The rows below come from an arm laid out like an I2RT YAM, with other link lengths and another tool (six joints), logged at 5 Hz.
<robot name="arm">
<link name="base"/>
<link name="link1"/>
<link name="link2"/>
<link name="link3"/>
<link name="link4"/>
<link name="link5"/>
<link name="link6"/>
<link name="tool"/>
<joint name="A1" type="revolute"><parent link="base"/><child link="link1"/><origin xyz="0.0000 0.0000 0.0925"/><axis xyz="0 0 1"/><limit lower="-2.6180" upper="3.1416"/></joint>
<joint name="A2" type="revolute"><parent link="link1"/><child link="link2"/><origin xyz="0.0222 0.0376 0.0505" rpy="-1.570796 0.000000 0.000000"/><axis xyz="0 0 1"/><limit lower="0.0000" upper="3.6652"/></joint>
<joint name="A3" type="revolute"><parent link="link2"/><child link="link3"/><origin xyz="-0.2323 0.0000 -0.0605" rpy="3.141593 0.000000 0.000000"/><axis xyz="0 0 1"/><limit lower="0.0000" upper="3.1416"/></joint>
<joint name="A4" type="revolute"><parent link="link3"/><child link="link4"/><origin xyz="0.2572 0.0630 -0.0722"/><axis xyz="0 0 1"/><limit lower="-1.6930" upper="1.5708"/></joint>
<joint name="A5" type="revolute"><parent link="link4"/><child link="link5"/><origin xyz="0.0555 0.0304 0.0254" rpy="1.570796 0.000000 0.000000"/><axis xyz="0 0 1"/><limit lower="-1.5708" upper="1.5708"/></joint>
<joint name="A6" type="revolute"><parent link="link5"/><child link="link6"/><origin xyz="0.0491 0.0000 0.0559" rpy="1.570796 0.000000 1.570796"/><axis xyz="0 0 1"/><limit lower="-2.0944" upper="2.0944"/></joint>
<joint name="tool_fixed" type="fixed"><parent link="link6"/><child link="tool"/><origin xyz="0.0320 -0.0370 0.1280" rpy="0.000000 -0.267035 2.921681"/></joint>
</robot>
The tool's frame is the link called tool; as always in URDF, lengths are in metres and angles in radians.
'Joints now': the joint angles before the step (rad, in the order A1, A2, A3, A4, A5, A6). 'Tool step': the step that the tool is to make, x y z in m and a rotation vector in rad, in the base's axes. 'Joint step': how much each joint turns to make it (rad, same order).
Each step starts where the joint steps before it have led.
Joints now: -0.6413 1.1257 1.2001 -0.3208 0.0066 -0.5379
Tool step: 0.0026 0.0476 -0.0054 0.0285 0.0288 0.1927
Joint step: 0.0222 -0.0869 -0.0332 -0.0969 -0.1660 -0.0394
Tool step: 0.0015 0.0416 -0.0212 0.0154 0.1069 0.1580
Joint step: 0.0387 -0.0361 -0.0069 -0.1442 -0.0960 -0.0871
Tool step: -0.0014 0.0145 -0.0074 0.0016 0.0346 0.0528
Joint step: 0.0143 -0.0147 -0.0062 -0.0472 -0.0279 -0.0329
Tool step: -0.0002 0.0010 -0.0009 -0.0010 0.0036 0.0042
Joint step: 0.0005 -0.0013 -0.0014 -0.0036 -0.0022 -0.0043
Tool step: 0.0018 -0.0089 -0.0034 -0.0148 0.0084 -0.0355
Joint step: 0.0010 0.0139 -0.0048 0.0196 0.0403 0.0004
